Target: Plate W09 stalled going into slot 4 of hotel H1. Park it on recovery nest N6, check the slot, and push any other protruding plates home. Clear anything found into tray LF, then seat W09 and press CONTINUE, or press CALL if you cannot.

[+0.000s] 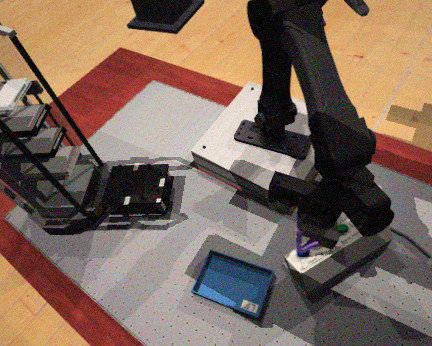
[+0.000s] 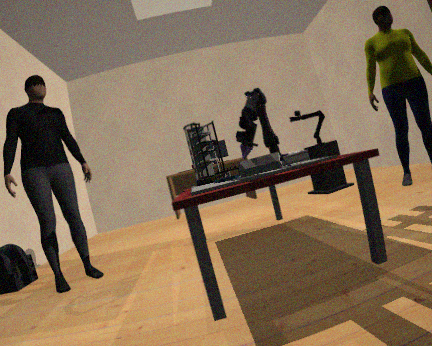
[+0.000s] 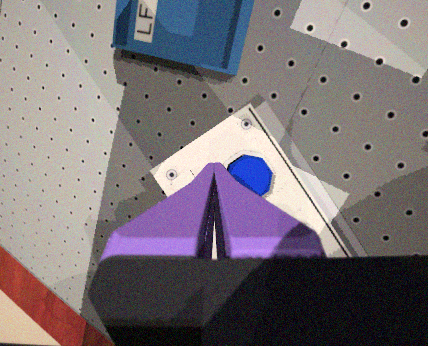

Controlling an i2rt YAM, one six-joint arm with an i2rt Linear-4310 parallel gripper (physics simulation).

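Seen in the pictures: gripper, between the fingertips: point(image 1: 299, 251) point(image 2: 243, 159) point(image 3: 214, 173); arm's base, origin of its link: point(image 1: 272, 139).
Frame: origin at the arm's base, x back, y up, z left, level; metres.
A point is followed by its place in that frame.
Note:
My gripper point(image 1: 303, 248) @(x -0.290, y 0.032, z 0.164 m) point(image 3: 214, 173) @(x -0.290, y 0.032, z 0.164 m) is shut and empty. Its purple fingertips are over the white-topped button box point(image 1: 297, 263) @(x -0.306, y 0.010, z 0.166 m) point(image 3: 210, 144) @(x -0.304, y 0.006, z 0.159 m), beside the blue button point(image 1: 302, 254) @(x -0.285, y 0.014, z 0.170 m) point(image 3: 251, 175) @(x -0.276, y 0.009, z 0.166 m); contact cannot be told. A green button point(image 1: 342, 228) @(x -0.199, y 0.012, z 0.229 m) shows farther along the box. The blue tray LF point(image 1: 230, 280) @(x -0.374, y -0.057, z 0.037 m) point(image 3: 200, 47) @(x -0.354, y -0.057, z 0.108 m) lies beside the box, and I see nothing in it. The hotel point(image 1: 59, 104) @(x -0.227, y 0.219, z -0.432 m) point(image 2: 188, 150) @(x -0.446, y 0.217, z -0.470 m) stands at the left with several dark and grey plates; W09 and slot 4 cannot be made out. A low black block point(image 1: 137, 187) @(x -0.261, y 0.001, z -0.273 m), perhaps the nest, sits before it.
The white base block point(image 1: 220, 145) @(x -0.063, y 0.002, z -0.125 m) under the arm is behind the tray. A cable point(image 1: 412, 241) @(x -0.141, y -0.053, z 0.379 m) runs right of the button box. A black pedestal point(image 2: 327, 172) with a small arm is beyond the table point(image 2: 270, 181) @(x -0.398, y -0.087, z 0.646 m). Two people point(image 2: 47, 145) point(image 2: 400, 65) stand away from the table.

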